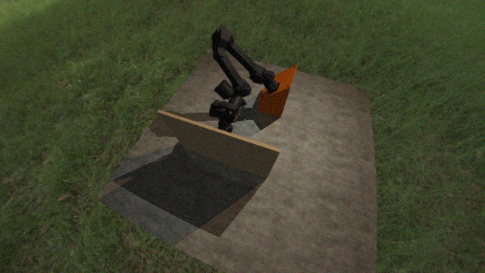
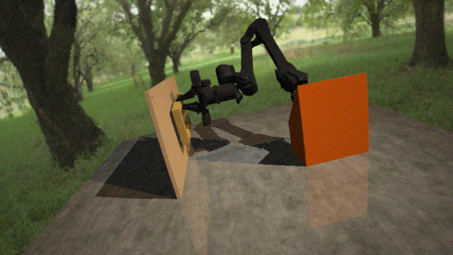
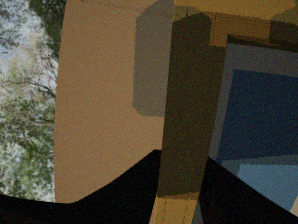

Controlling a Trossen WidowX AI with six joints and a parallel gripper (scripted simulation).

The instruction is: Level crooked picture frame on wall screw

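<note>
Right now my gripper tip is 1 cm to the left of the picture frame and 5 cm above it. From my gripper tip the other things lie so: wall board (2 cm ahead, 7 cm below).
</note>
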